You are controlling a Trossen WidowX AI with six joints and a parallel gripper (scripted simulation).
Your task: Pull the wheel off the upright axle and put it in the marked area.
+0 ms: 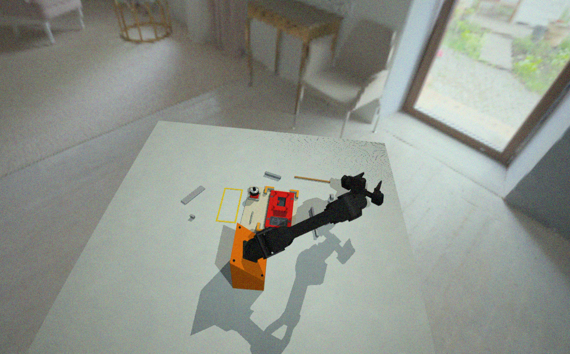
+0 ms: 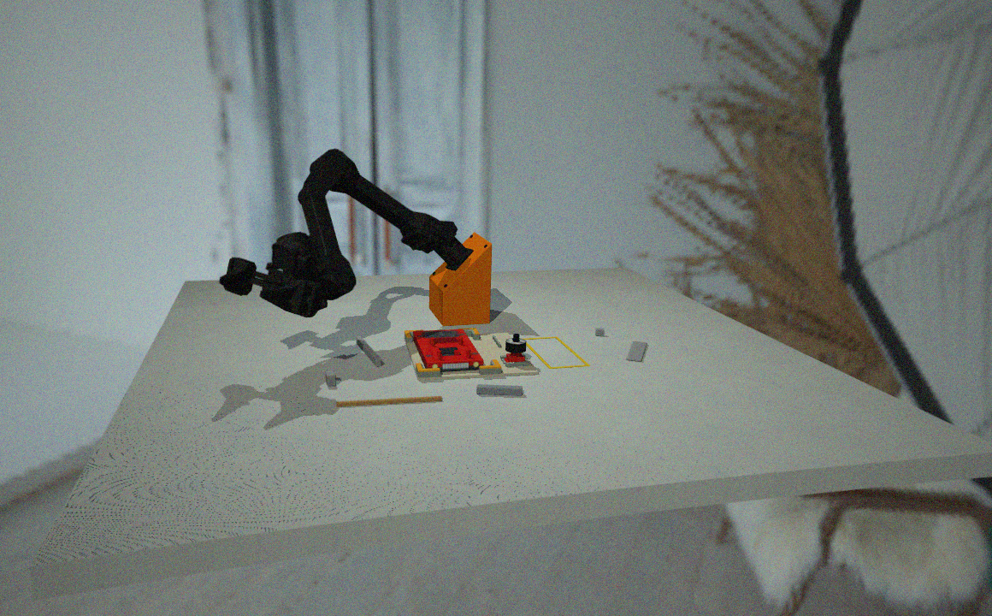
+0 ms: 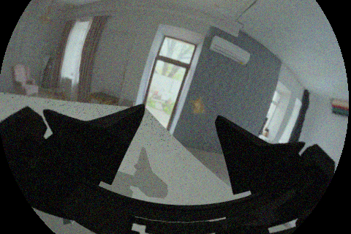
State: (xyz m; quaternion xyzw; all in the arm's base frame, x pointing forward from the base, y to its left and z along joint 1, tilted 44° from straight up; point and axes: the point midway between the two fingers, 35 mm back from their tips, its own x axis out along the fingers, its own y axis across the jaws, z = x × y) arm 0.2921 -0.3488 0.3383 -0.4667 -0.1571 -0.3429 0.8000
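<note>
The grey wheel is 49 cm to the left of my gripper tip, 14 cm below it and 5 cm ahead of it. Round my gripper tip: thin wooden rod: 21 cm to the left, 18 cm below, 15 cm ahead; dark upright axle: 49 cm to the left, 14 cm below, 4 cm ahead.
</note>
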